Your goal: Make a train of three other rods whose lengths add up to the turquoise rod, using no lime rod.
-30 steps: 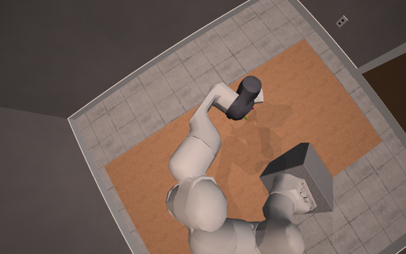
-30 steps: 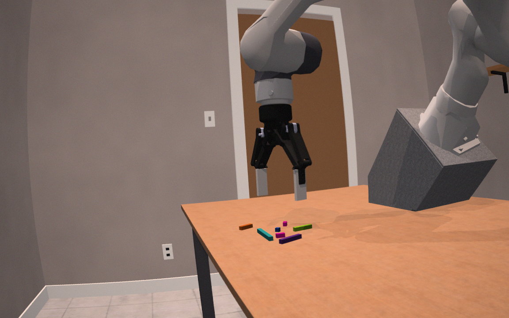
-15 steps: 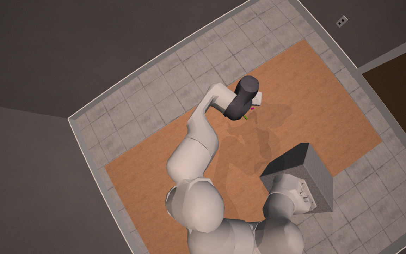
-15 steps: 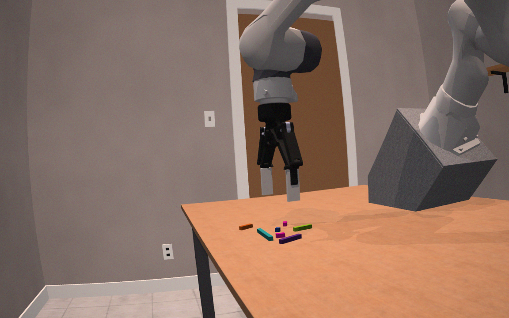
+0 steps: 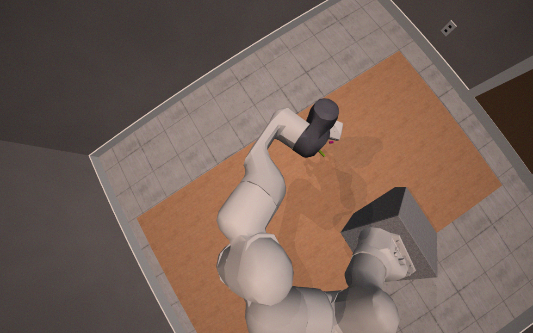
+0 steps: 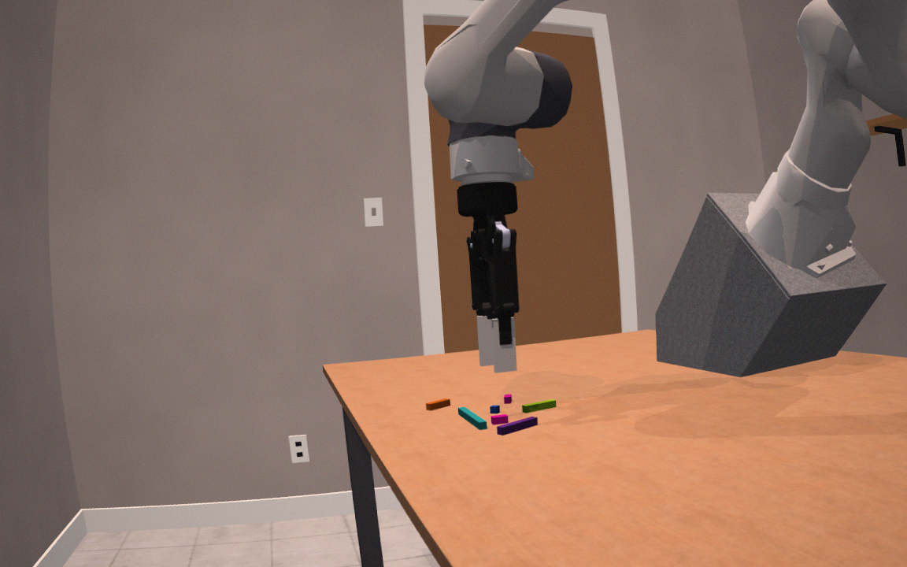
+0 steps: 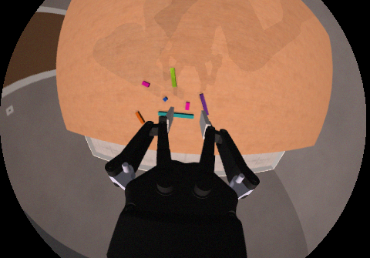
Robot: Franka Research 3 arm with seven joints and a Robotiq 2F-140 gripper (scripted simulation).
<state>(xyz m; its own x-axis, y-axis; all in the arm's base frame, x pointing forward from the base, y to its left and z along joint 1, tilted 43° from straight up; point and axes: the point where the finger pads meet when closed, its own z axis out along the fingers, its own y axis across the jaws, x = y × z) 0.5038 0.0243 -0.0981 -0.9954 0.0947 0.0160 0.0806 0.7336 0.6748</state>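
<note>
Right now my hand is 10 cm above the turquoise rod, 3 cm to the left of it and 3 cm short of it. Also, from my hand: lime rod (10 cm below, 7 cm behind, 4 cm to the right); blue cube (10 cm below, 6 cm to the right, 2 cm behind); purple rod (10 cm below, 4 cm to the left).
</note>
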